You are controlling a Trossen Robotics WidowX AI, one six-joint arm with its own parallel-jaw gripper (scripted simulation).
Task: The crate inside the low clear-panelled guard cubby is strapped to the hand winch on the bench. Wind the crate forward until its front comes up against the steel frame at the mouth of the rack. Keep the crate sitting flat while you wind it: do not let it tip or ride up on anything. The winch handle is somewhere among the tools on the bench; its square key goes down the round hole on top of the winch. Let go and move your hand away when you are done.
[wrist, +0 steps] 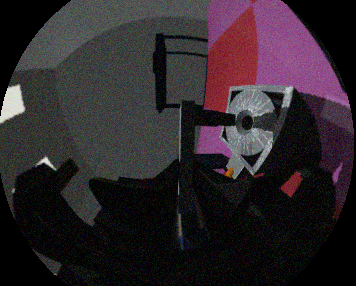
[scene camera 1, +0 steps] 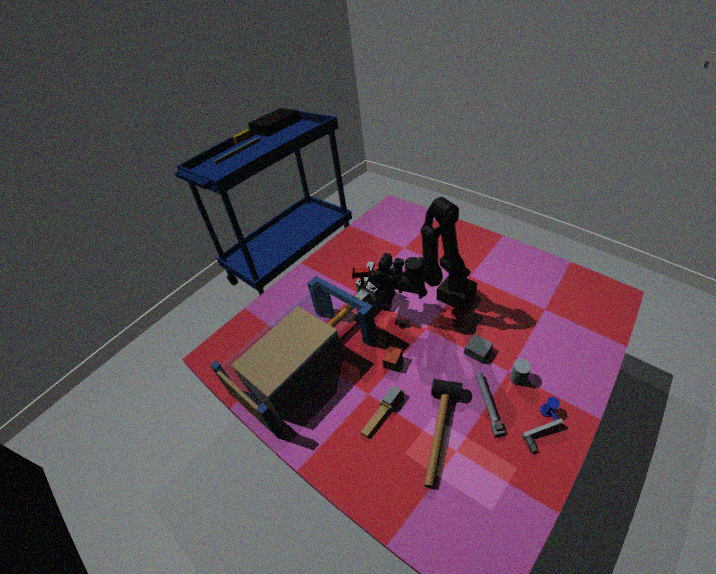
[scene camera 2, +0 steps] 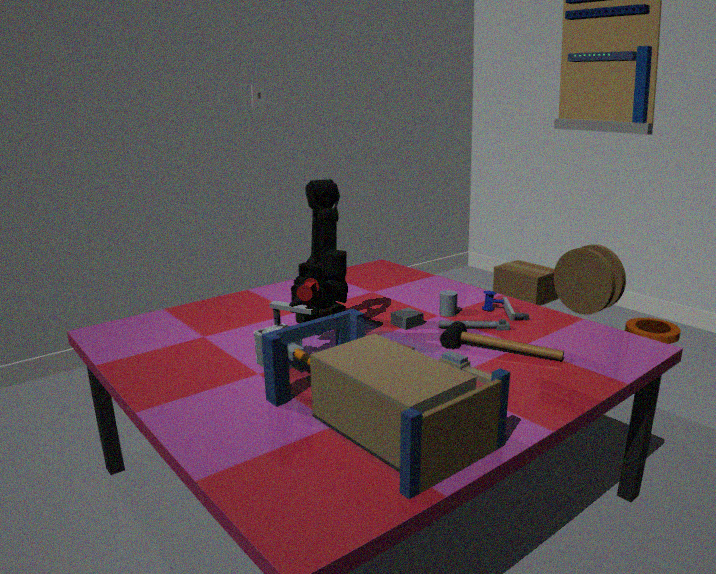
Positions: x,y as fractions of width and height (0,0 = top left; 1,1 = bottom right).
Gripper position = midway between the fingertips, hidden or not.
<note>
In view: my gripper (scene camera 2: 0.41,0.54), a hammer (scene camera 2: 0.64,0.58), a grey winch (wrist: 0.75,0.51) and a frame (wrist: 0.54,0.83).
The hammer shows as well in scene camera 1 (scene camera 1: 0.62,0.68). My gripper also shows in the wrist view (wrist: 0.52,0.57) and in scene camera 1 (scene camera 1: 0.51,0.48). The wrist view does not show the hammer: it is out of frame.
</note>
